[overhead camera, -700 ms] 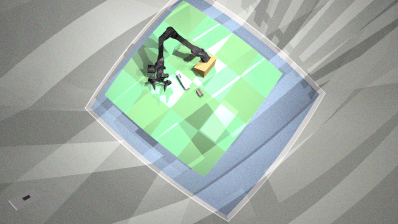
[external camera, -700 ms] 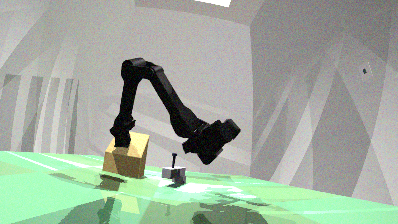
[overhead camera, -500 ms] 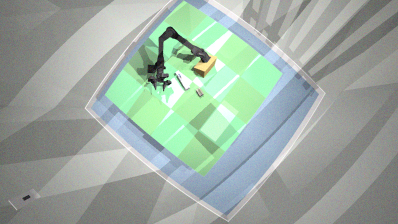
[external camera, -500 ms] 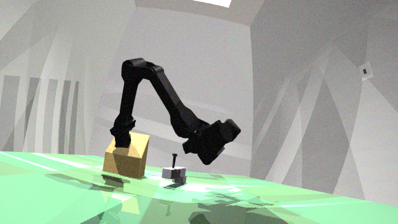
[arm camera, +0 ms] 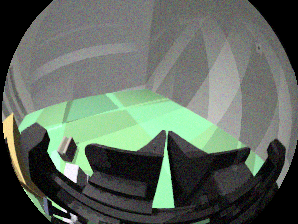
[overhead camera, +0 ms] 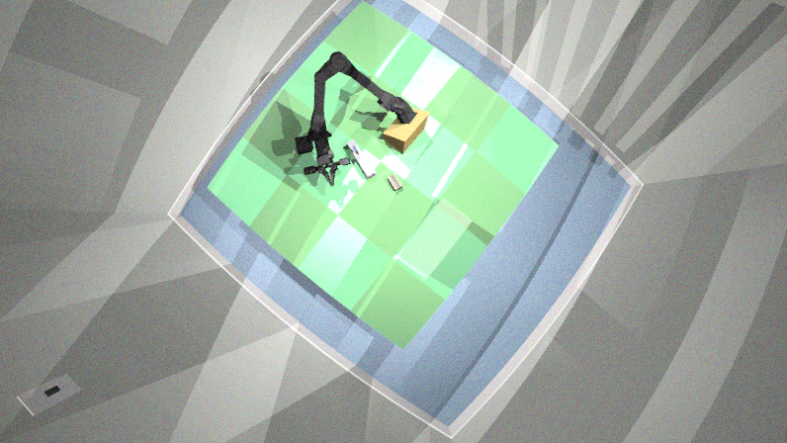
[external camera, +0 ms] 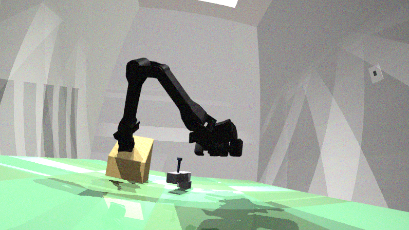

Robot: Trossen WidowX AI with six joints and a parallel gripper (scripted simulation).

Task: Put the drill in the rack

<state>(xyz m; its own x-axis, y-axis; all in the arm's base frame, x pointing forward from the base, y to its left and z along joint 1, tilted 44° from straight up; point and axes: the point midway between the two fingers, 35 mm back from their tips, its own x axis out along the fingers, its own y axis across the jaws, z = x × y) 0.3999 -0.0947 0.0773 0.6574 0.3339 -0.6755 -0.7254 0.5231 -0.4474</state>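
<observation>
Now: gripper tip 19 cm past the thin dark stem, 7 cm above it and 2 cm to the left of it. Also, from my gripper tip: grey-tan rack (19 cm to the left, 17 cm behind, 14 cm below); light grey shape (17 cm behind, 12 cm below, 1 cm to the left).
</observation>
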